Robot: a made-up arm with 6 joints. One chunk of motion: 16 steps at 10 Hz.
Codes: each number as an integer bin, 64 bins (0 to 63) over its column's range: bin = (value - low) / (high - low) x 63, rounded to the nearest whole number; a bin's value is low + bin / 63 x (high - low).
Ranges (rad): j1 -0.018..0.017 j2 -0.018..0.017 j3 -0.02..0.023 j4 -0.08..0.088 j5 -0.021..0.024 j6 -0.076..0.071
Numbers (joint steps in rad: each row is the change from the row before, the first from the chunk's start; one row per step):
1: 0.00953 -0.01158 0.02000 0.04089 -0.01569 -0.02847
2: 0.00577 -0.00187 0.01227 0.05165 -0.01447 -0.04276
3: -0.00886 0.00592 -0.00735 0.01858 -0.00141 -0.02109
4: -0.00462 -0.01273 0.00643 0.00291 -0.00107 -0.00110
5: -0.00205 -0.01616 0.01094 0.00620 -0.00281 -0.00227
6: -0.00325 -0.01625 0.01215 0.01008 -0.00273 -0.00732
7: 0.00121 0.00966 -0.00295 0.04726 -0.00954 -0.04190
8: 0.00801 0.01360 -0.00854 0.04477 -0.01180 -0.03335
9: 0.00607 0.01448 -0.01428 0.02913 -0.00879 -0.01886
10: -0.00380 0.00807 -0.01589 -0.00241 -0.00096 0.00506
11: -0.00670 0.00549 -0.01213 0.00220 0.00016 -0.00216
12: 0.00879 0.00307 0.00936 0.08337 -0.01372 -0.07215
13: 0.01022 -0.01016 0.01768 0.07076 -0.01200 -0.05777
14: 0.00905 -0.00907 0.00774 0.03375 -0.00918 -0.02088
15: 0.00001 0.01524 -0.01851 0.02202 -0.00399 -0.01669
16: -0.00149 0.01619 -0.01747 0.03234 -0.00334 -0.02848
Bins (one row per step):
1: 50 12 59 45 7 20
2: 43 29 47 49 9 14
3: 16 43 19 37 27 24
4: 24 9 39 31 28 32
5: 29 3 45 32 25 32
6: 27 3 47 34 26 29
7: 35 50 25 48 16 15
8: 47 57 17 47 13 18
9: 43 58 8 41 17 24
10: 26 47 6 29 28 35
11: 20 42 12 31 30 32
12: 48 38 43 61 10 2
13: 51 14 55 57 13 8
14: 49 16 41 43 17 24
15: 32 60 2 38 24 25
16: 30 62 4 42 25 20

